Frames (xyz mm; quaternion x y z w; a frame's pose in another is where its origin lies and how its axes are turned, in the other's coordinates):
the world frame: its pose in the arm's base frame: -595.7 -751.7 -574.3 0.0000 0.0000 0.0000 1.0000
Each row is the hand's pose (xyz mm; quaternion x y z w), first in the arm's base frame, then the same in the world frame.
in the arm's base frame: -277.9 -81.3 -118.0 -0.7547 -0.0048 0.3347 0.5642
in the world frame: 317.8 670.4 456.3 -0.7547 -0.0048 0.3347 0.5642
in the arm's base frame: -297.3 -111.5 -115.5 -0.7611 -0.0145 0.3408 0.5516
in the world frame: 298.4 640.2 458.8 -0.7611 -0.0145 0.3408 0.5516
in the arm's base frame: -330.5 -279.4 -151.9 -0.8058 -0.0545 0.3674 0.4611
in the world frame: 265.2 472.3 422.4 -0.8058 -0.0545 0.3674 0.4611
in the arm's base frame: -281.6 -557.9 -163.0 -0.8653 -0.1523 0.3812 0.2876
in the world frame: 314.1 193.8 411.3 -0.8653 -0.1523 0.3812 0.2876
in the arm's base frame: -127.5 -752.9 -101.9 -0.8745 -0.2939 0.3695 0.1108
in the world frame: 468.2 -1.2 472.4 -0.8745 -0.2939 0.3695 0.1108
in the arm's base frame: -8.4 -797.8 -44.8 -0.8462 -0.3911 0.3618 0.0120
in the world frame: 587.3 -46.1 529.5 -0.8462 -0.3911 0.3618 0.0120
